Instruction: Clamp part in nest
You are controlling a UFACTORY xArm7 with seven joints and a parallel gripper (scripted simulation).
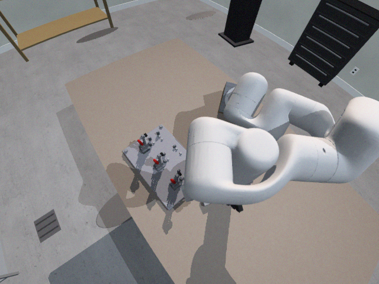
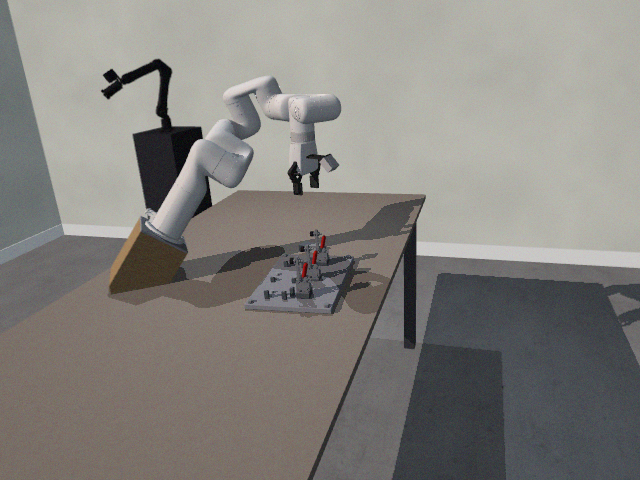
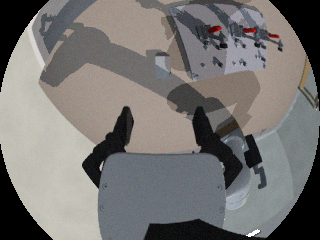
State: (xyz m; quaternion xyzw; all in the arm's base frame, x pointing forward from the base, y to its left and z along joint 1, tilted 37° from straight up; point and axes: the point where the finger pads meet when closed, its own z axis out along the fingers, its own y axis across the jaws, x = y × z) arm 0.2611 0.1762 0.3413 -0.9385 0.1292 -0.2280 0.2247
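Now: hand 20 cm above the grey block part. The rest, counted from my hand: grey fixture plate: 24 cm to the right, 21 cm below, 9 cm ahead.
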